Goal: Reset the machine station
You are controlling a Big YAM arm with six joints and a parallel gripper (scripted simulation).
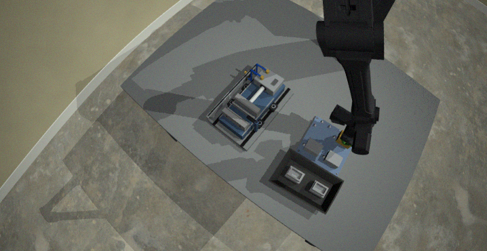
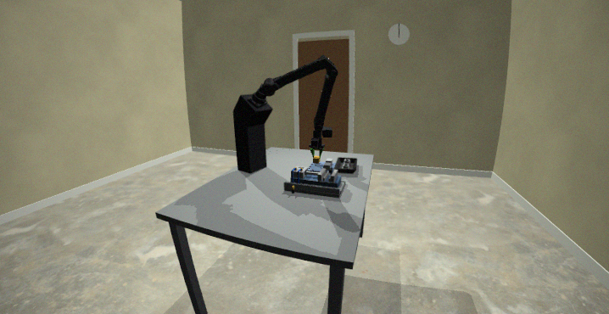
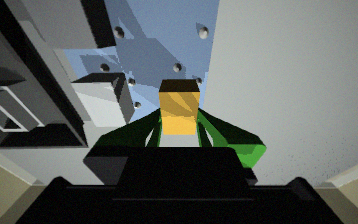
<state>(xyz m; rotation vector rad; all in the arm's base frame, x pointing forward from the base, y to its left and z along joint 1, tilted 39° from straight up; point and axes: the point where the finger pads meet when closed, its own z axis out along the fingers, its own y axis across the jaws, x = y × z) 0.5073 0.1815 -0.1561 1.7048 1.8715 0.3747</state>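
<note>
The yellow brass blank lies 20 mm below my hand. Also, from my hand: moving jaw (370 mm to the right, 110 mm ahead, 20 mm above); then blue infeed plate (50 mm to the right, 50 mm below, 50 mm ahead); then white rod (370 mm to the right, 60 mm ahead, 20 mm above).
</note>
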